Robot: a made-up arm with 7 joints.
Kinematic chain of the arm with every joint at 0, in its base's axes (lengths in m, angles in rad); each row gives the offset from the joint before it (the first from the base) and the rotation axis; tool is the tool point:
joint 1: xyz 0 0 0.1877 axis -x
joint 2: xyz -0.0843 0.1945 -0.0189 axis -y
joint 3: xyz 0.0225 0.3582 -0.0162 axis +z
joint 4: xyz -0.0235 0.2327 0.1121 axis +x
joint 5: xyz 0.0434 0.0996 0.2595 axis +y
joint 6: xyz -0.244 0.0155 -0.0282 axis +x
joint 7: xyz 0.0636 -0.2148 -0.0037 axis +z
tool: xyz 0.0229 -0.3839 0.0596
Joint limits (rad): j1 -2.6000..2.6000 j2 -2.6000..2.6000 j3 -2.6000..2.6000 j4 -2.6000..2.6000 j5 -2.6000..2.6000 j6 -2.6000..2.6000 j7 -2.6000..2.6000
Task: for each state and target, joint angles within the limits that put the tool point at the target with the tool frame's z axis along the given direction. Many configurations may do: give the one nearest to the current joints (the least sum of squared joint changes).
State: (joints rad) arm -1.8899 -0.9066 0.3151 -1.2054 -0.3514 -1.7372 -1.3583
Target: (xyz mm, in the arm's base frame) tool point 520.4 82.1 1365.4 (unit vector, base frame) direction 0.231 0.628 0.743
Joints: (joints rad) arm -1.0983 -1.3489 -0.2169 -0.4611 0.0943 -0.9297 -1.1337
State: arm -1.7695 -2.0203 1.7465 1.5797 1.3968 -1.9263 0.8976
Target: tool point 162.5 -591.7 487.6 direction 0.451 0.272 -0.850
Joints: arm -2.0949 -1.0359 1.9530 1.4378 1.3389 -2.6000 1.5823
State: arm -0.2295 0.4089 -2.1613 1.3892 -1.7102 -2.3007 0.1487
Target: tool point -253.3 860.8 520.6 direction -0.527 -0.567 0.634
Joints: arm 0.2178 0.1563 -1.9955 1.6148 -1.6861 -2.5267 1.0167
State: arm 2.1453 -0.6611 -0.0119 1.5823 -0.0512 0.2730 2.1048
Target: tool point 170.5 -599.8 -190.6 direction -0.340 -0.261 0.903
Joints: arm 2.4137 -0.2822 -0.0763 1.8702 -0.0894 0.8442 1.4161
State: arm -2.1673 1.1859 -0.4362 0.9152 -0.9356 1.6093 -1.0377
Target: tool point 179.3 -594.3 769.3 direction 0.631 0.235 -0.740
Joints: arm -1.2941 0.5614 -1.0264 1.5411 -1.6447 2.3663 -0.9416
